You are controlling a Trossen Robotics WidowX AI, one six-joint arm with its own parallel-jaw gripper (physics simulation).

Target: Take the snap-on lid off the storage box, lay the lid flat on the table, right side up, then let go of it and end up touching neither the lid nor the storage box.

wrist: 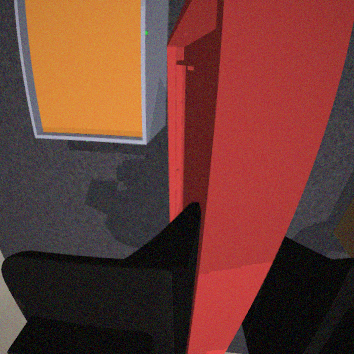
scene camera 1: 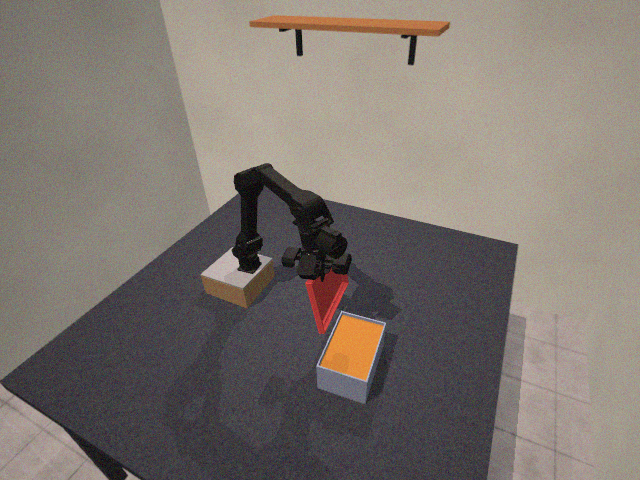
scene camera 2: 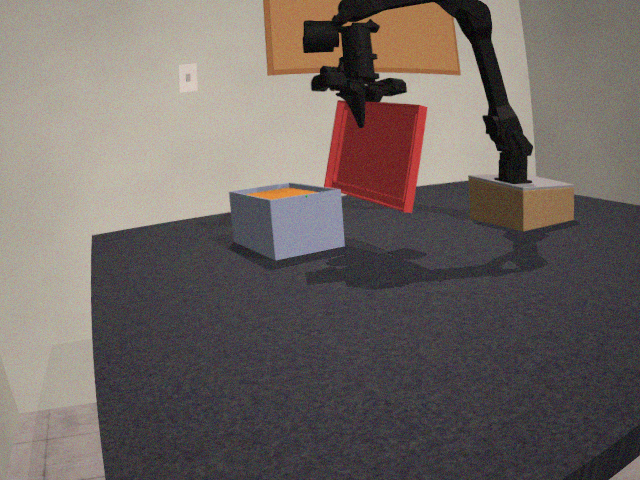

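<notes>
The red lid (scene camera 1: 328,299) (scene camera 2: 379,155) (wrist: 260,125) hangs in the air, steeply tilted and almost on edge. Its hollow, rimmed underside faces scene camera 2. My gripper (scene camera 1: 323,276) (scene camera 2: 361,112) (wrist: 208,210) is shut on the lid's upper edge. One black finger lies against the hollow side; the other is mostly hidden behind the lid. The blue-grey storage box (scene camera 1: 342,383) (scene camera 2: 310,222) (wrist: 156,75) stands upright and open on the table, with an orange surface inside. The lid is beside the box, on the side towards the arm's base, and looks apart from it.
The arm's base stands on a wooden block with a pale top (scene camera 1: 224,291) (scene camera 2: 547,206) on the dark table (scene camera 1: 170,330) (scene camera 2: 310,361). An orange-brown shelf (scene camera 1: 348,24) is on the wall high above the table.
</notes>
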